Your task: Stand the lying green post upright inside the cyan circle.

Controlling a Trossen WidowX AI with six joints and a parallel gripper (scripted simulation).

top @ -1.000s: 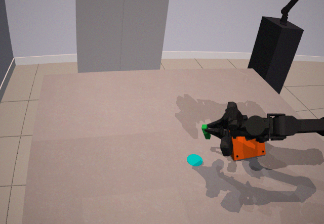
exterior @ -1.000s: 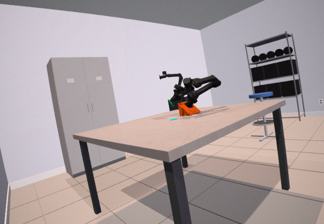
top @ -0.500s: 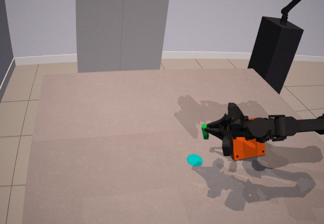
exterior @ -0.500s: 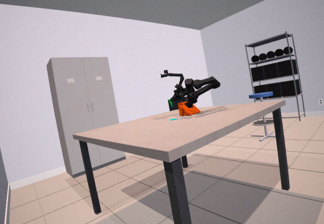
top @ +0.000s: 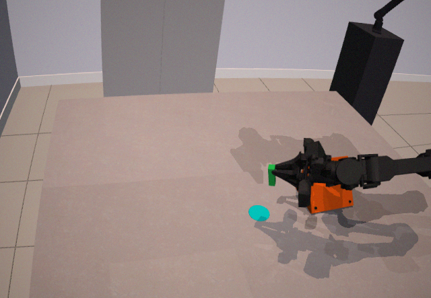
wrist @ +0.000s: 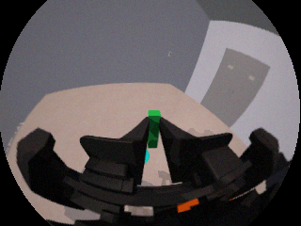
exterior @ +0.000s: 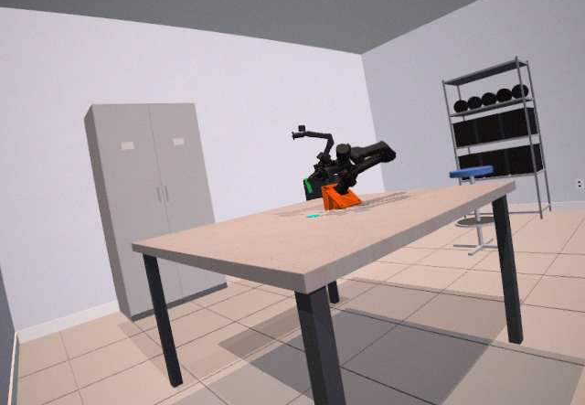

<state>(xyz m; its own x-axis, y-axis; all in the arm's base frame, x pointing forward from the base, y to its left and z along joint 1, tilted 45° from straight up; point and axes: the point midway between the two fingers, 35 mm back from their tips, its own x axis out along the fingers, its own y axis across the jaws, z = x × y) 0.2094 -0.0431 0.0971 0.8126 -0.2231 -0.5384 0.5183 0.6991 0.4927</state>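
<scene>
Now: the cyan circle 160 mm below my gripper tip. Round my gripper tip: green post 20 mm below.
</scene>
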